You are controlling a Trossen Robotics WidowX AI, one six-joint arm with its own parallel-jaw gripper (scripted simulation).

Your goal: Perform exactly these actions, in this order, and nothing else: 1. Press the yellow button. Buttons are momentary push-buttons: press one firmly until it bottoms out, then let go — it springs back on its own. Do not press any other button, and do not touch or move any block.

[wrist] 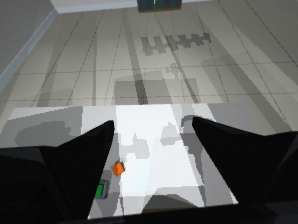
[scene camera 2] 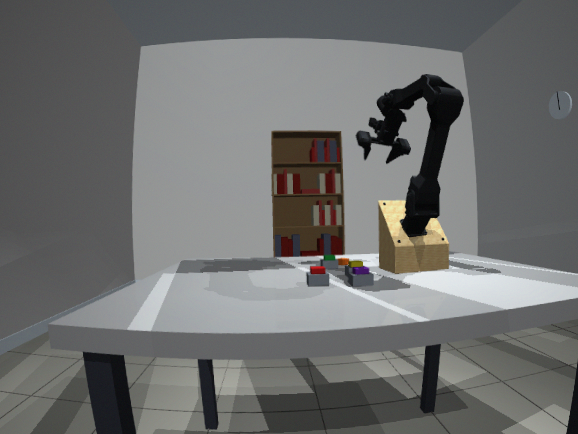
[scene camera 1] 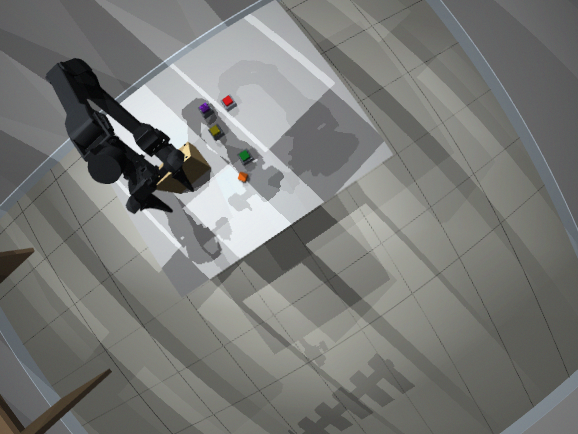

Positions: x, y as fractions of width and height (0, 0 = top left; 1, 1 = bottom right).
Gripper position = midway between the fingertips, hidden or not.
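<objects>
My gripper is visible to me in scene camera 1 (0.32, 0.46), in scene camera 2 (0.65, 0.37) and also in the wrist view (0.52, 0.55).
</objects>
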